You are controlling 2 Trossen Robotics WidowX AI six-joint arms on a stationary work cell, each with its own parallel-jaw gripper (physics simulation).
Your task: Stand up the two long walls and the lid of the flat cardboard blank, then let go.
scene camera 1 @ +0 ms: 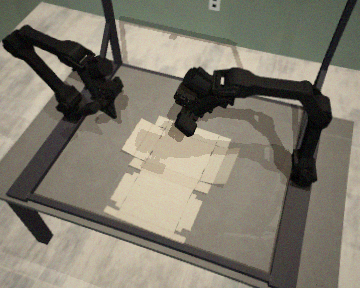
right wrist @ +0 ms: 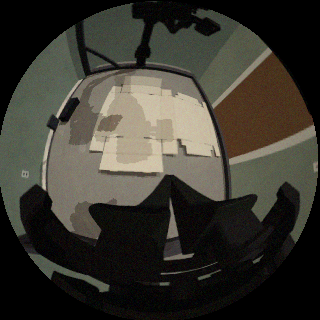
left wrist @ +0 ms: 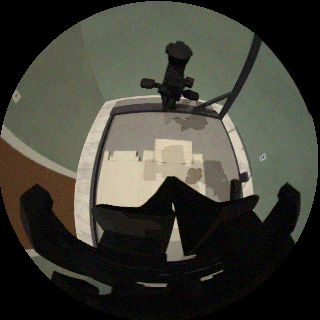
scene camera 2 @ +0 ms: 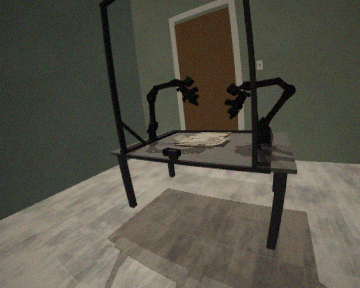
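Note:
The pale cardboard blank lies on the table, flat or nearly so. One side panel lies at its left in scene camera 1. The opposite side panel at the right looks slightly shaded; any small tilt is unclear. The large lid panel lies flat toward the front edge. My left gripper is shut, empty and above the blank's back part. My right gripper is shut, empty and beside the blank, apart from it.
The grey table has a dark raised rim and black upright posts. A small black block sits at its edge in scene camera 2. Arm shadows fall across the blank and the table.

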